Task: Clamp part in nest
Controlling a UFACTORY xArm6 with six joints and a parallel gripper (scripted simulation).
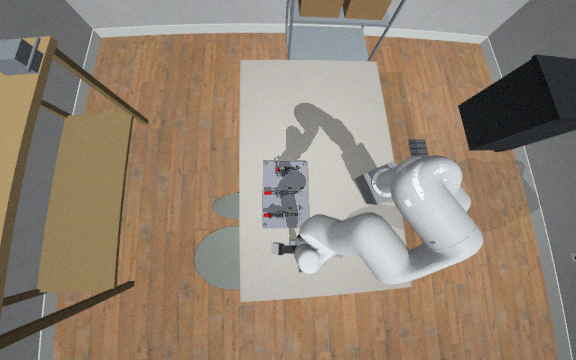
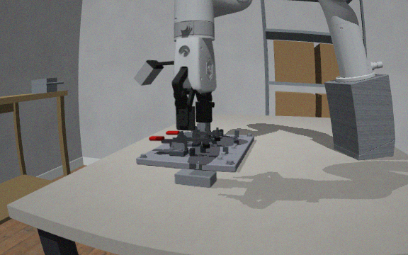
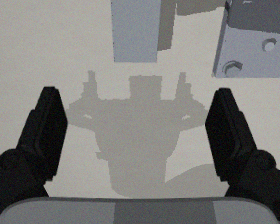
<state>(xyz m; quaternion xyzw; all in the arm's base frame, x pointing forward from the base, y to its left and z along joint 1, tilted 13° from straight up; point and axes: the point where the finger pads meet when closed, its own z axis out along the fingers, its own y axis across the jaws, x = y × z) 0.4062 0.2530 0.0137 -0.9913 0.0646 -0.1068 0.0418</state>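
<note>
Now: hand 11 cm above the grey block part. Also, from my hand: grey fixture plate (26 cm to the right, 11 cm below, 4 cm ahead).
</note>
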